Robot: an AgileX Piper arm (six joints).
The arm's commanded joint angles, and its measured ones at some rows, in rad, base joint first. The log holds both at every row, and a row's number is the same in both.
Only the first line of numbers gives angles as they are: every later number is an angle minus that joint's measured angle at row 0.
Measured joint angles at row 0:
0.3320 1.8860 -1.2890 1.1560 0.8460 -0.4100
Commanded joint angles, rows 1 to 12:
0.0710 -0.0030 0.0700 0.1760 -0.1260 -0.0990
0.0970 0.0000 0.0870 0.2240 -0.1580 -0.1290
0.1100 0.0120 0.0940 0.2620 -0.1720 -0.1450
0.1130 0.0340 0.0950 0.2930 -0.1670 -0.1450
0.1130 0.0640 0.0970 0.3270 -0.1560 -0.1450
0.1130 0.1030 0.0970 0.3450 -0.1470 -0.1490
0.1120 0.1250 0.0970 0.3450 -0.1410 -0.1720
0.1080 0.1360 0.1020 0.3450 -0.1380 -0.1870
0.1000 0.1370 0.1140 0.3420 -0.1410 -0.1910
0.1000 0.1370 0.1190 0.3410 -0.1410 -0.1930
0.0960 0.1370 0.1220 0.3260 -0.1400 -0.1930
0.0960 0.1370 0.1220 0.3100 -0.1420 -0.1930
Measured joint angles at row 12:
0.1020 0.1390 0.1190 0.3210 -0.1500 -0.1730
